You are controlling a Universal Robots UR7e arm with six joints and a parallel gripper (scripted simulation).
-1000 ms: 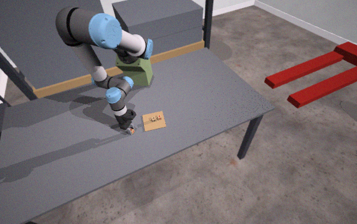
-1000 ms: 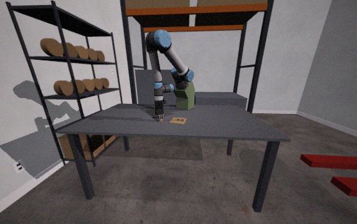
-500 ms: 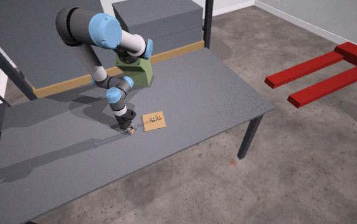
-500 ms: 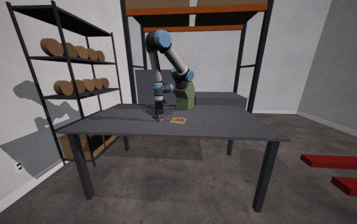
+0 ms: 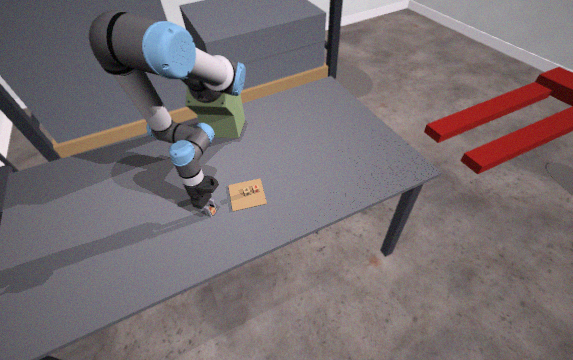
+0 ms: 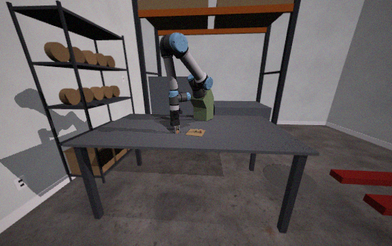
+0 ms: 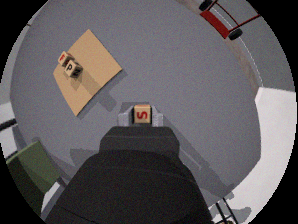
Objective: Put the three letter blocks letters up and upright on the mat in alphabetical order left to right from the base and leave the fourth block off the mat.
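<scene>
My gripper is now 160 mm to the right of the tan mat, 20 mm short of it and 20 mm above it.
</scene>
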